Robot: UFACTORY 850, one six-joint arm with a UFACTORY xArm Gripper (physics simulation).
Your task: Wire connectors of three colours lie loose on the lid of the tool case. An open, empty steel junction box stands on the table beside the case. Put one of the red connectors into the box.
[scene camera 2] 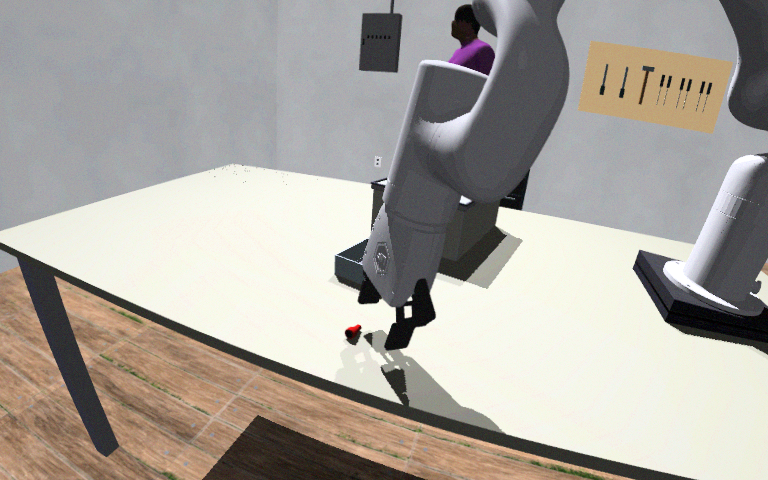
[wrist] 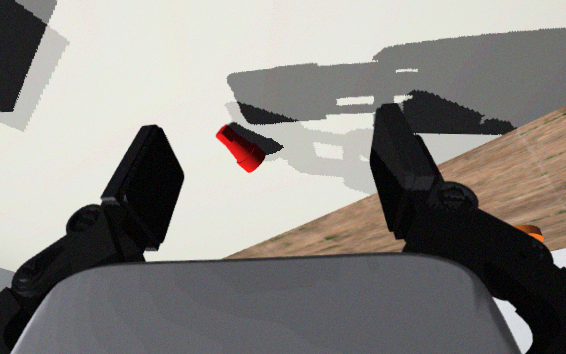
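A red connector (scene camera 2: 352, 331) (wrist: 242, 150) lies on its side on the table near the front edge. My gripper (scene camera 2: 384, 318) (wrist: 270, 142) is open, with nothing between its fingers. It is above the table, and in the wrist view the connector appears between the two fingers, nearer the left one. The steel junction box (scene camera 2: 348, 270) stands behind the gripper, partly hidden by the arm. The tool case (scene camera 2: 479, 230) stands behind the box; the arm hides most of its lid, and no connectors can be made out there.
The table (scene camera 2: 198, 254) ends at its front edge close to the red connector, with wooden floor (scene camera 2: 169, 384) (wrist: 340, 220) beyond. The arm's black base (scene camera 2: 651, 283) is at the right. An orange thing (wrist: 531, 231) shows partly behind the right finger. A person (scene camera 2: 474, 53) stands behind the arm.
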